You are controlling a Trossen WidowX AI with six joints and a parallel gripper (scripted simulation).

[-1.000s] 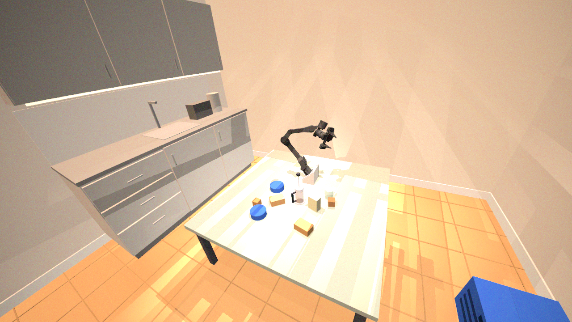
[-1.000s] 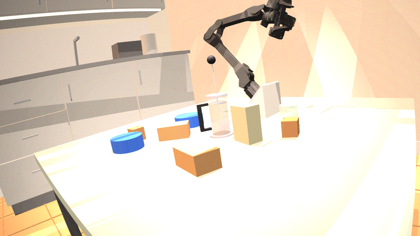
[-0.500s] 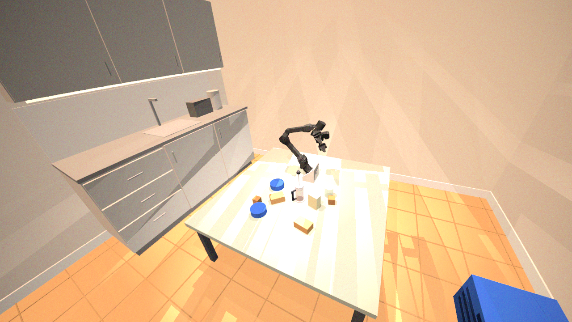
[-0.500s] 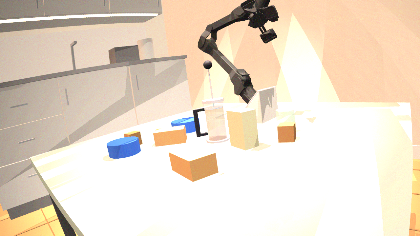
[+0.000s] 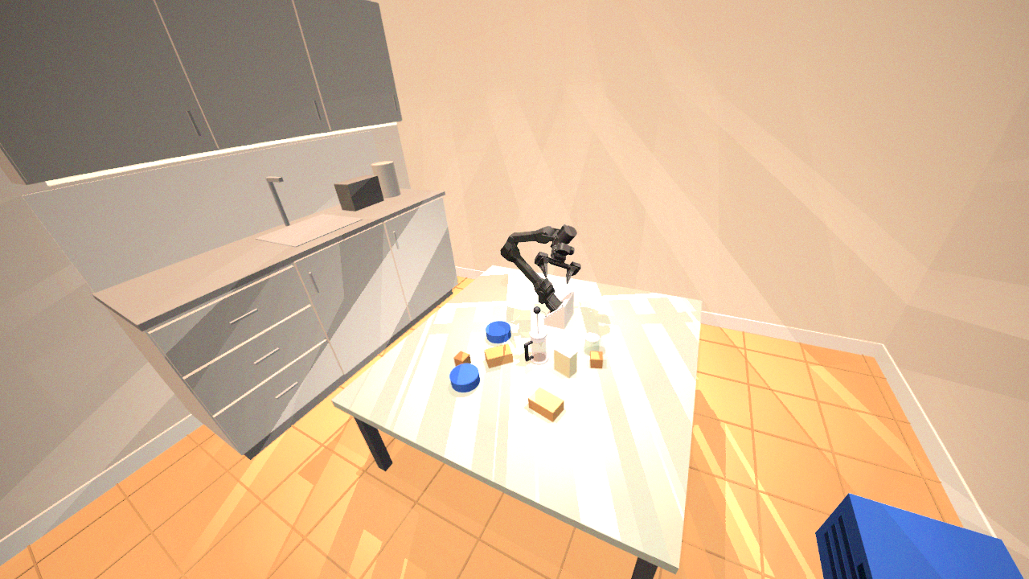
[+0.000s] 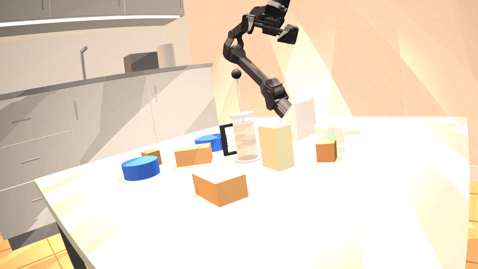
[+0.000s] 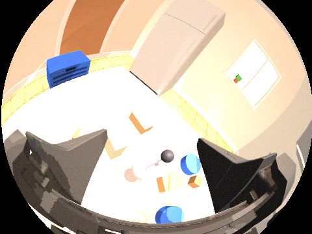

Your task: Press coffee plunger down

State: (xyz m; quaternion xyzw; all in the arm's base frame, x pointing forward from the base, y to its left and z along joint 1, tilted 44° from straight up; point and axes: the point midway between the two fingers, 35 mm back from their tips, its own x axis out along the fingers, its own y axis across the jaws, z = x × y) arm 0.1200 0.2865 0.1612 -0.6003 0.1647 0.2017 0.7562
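Now: the glass coffee press 23 cm below my gripper tip, 10 cm ahead of it and 5 cm to the right of it. The rest, counted from my gripper tip: cream block 31 cm below, 10 cm ahead, 9 cm to the left.
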